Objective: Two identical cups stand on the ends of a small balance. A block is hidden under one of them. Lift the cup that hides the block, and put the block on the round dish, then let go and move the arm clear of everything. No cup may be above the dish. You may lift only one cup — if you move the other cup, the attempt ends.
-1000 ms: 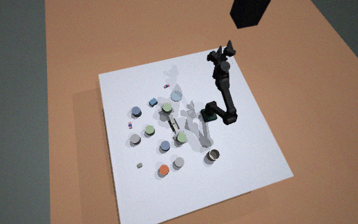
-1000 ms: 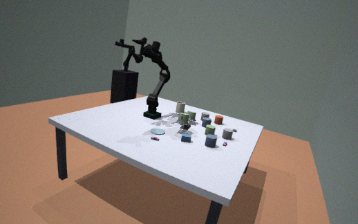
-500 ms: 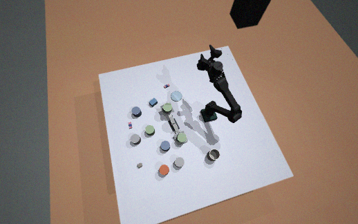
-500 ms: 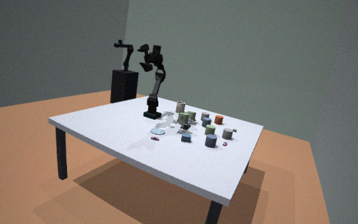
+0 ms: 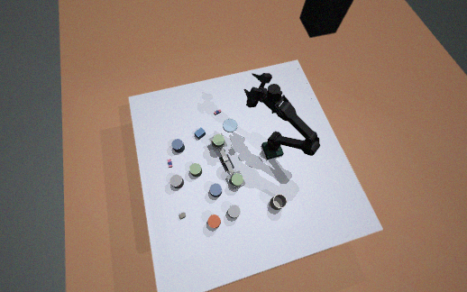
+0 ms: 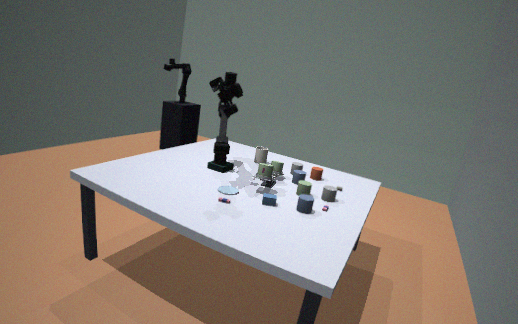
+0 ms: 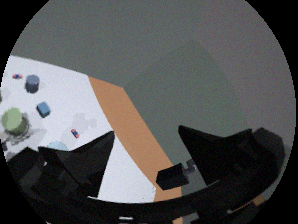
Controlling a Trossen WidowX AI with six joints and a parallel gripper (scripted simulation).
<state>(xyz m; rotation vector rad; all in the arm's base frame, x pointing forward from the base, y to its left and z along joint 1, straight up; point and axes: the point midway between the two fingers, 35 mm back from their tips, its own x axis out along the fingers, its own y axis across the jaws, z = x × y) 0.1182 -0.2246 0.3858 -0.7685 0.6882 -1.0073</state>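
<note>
My gripper tip is now 160 mm short of the grey block, 400 mm to the right of it and 370 mm above it. From my gripper tip the other things lie so: beige cup (40 mm behind, 590 mm to the left, 370 mm below); then pale blue round dish (100 mm ahead, 20 mm to the left, 410 mm below); then blue block (310 mm ahead, 40 mm to the left, 400 mm below).
</note>
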